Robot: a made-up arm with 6 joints.
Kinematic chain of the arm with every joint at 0, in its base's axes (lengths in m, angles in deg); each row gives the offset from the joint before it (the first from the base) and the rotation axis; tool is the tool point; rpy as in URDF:
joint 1: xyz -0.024 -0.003 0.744 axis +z
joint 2: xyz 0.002 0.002 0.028 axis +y
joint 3: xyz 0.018 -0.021 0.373 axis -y
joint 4: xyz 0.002 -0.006 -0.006 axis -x
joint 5: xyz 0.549 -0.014 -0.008 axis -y
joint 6: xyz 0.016 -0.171 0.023 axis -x
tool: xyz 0.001 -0.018 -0.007 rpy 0 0 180
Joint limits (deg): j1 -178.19..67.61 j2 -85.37..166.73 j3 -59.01..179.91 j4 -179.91..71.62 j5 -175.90..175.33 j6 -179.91..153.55
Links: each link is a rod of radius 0.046 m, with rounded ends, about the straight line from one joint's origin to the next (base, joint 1, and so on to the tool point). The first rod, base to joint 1, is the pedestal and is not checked.
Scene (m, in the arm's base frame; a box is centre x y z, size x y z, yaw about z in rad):
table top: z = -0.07
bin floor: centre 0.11 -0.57 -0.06 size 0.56 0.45 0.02 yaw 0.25
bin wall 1: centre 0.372 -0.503 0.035 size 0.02 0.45 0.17 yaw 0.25
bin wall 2: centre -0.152 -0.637 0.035 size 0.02 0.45 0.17 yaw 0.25
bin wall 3: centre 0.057 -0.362 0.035 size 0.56 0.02 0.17 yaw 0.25
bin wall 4: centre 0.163 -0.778 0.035 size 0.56 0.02 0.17 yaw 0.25
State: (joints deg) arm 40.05 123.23 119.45 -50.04 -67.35 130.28
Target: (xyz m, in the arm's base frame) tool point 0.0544 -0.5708 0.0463
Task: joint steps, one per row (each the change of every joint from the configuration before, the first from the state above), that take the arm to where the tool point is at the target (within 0.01 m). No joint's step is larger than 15 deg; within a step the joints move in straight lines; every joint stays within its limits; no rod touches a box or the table.
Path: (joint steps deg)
1: -13.31 1.61 4.29 -0.25 -0.11 3.32
2: -13.32 1.60 4.28 -0.26 -0.10 3.33
3: -13.31 1.61 4.29 -0.25 -0.11 3.32
4: -13.31 1.61 4.29 -0.26 -0.10 3.33
5: -13.32 1.60 4.28 -0.25 -0.11 3.32
6: -13.31 1.61 4.29 -0.26 -0.11 3.33
7: -13.31 1.60 4.28 -0.25 -0.10 3.32
8: -3.89 10.76 -3.31 9.04 -7.40 0.00
9: -3.89 10.75 -3.31 9.04 -7.39 0.00
10: -3.89 10.75 -3.31 9.04 -7.39 0.00

